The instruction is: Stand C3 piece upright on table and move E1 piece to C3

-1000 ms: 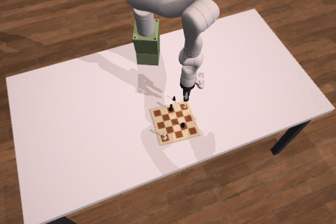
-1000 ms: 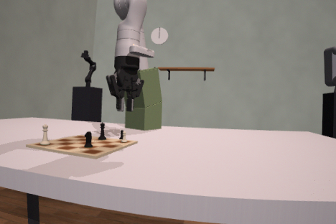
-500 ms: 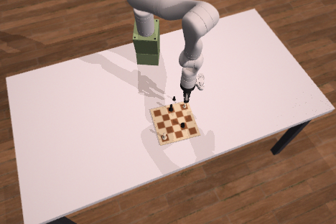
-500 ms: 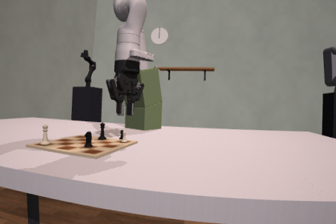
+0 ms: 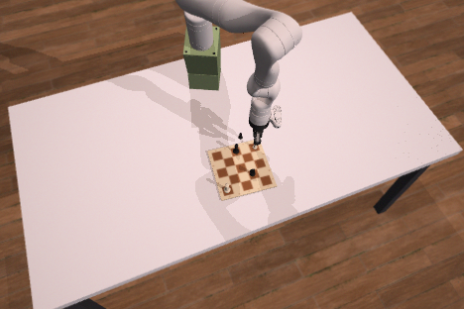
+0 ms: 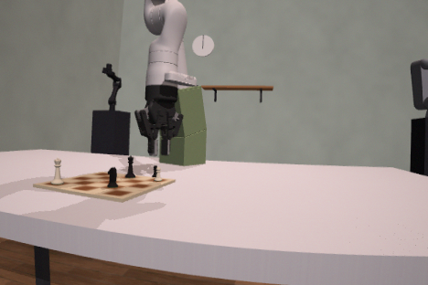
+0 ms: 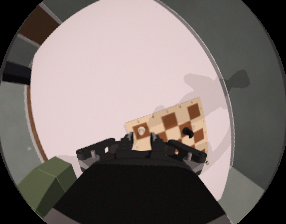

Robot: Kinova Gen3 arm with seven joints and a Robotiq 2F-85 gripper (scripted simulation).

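Right now the white pawn is 6 cm below my hand. From my hand the other things lie so: black pawn: 7 cm below, 7 cm behind, 4 cm to the right; then black piece: 8 cm to the right, 5 cm below, 1 cm behind; then chessboard: 8 cm to the right, 8 cm below, 7 cm ahead.
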